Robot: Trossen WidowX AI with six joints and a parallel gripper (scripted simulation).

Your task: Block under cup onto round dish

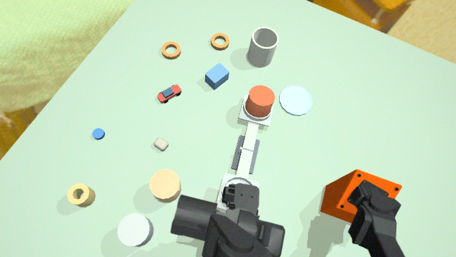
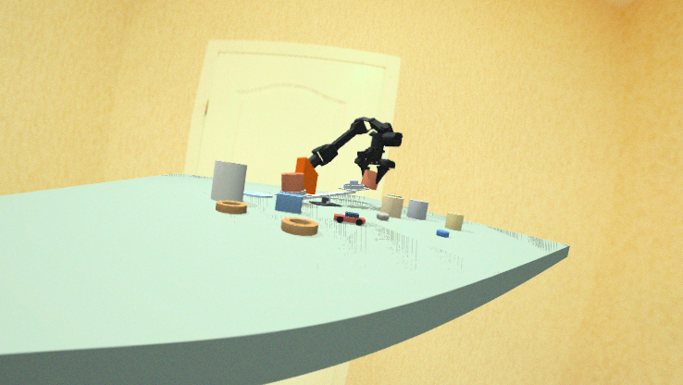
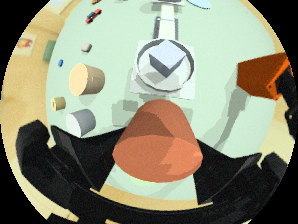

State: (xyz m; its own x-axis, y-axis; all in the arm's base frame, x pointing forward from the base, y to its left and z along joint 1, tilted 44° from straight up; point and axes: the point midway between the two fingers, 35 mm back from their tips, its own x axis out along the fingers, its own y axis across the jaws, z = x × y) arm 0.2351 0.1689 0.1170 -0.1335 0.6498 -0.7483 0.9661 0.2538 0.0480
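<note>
Right now the grey block is 90 mm to the right of my gripper tip, 20 mm below it and 20 mm ahead of it. Also, from my gripper tip: balance beam 210 mm to the right, 60 mm below, 50 mm ahead; balance 210 mm to the right, 80 mm below, 50 mm ahead; grey pebble 260 mm ahead, 120 mm to the right, 90 mm below.
</note>
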